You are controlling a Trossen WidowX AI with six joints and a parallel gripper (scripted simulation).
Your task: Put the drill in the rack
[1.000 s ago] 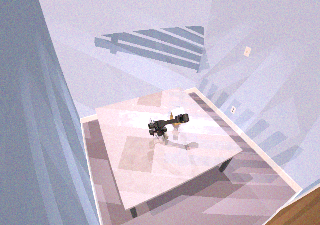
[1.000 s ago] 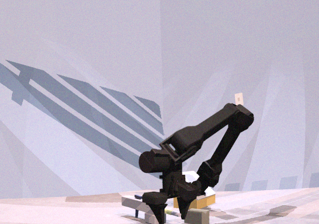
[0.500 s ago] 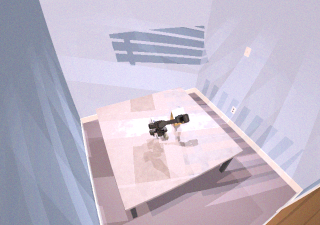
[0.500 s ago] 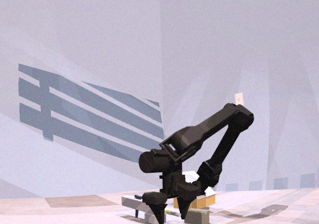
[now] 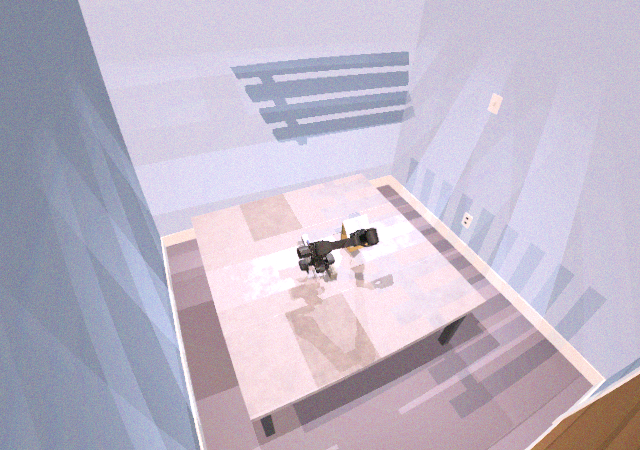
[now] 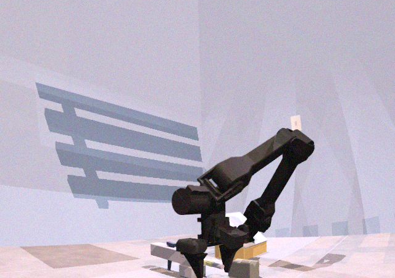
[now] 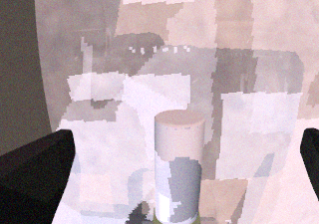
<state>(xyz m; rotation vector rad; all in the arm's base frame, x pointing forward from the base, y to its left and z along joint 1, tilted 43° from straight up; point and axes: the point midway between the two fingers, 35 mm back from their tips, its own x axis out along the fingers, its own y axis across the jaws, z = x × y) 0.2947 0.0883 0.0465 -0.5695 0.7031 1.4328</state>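
Right now my gripper tip is 4 cm to the left of the drill, 3 cm below it and 1 cm past it. Round my gripper tip: dark blue part (17 cm to the right, 4 cm above, 2 cm behind).
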